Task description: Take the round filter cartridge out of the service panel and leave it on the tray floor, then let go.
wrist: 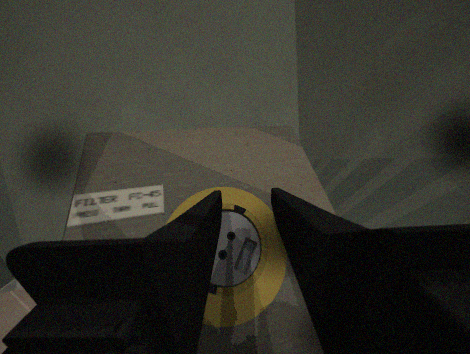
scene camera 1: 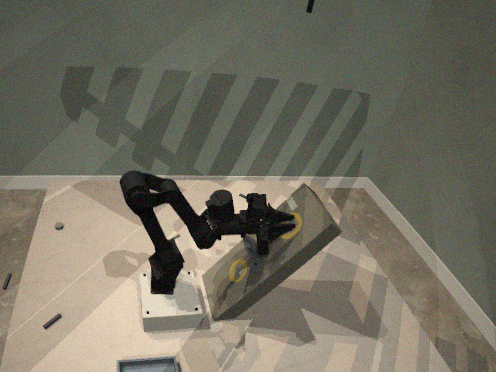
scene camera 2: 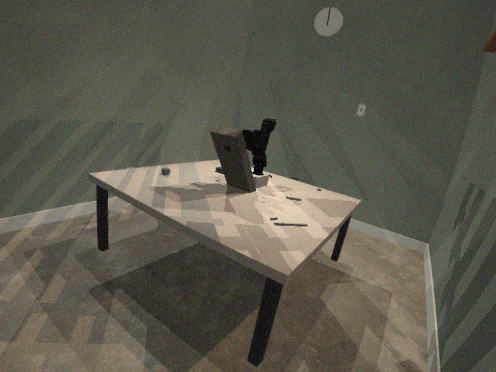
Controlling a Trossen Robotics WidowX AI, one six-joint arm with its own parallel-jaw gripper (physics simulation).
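Observation:
The service panel (scene camera 1: 312, 215) (scene camera 2: 232, 161) (wrist: 175, 162) stands tilted on the table. The round grey filter cartridge (wrist: 232, 245) sits in it, inside a yellow ring (scene camera 1: 300, 222) (wrist: 272, 260); its left part is hidden by a finger in the wrist view. My gripper (scene camera 1: 294, 222) (wrist: 246, 195) is partly open and empty. In the wrist view its left fingertip overlaps the ring and the cartridge's left edge, and the right fingertip is right of the cartridge. The panel hides the fingers in scene camera 2. Part of the tray (scene camera 1: 147, 360) shows at the bottom of scene camera 1.
A white label (wrist: 117, 205) is left of the ring. A second yellow ring (scene camera 1: 232, 271) is lower on the panel. The arm's white base (scene camera 1: 172, 321) stands beside the panel. A dark cylinder (scene camera 1: 52, 321), a small round piece (scene camera 1: 59, 226), a ball (scene camera 2: 165, 171) and a rod (scene camera 2: 290, 224) lie on the table.

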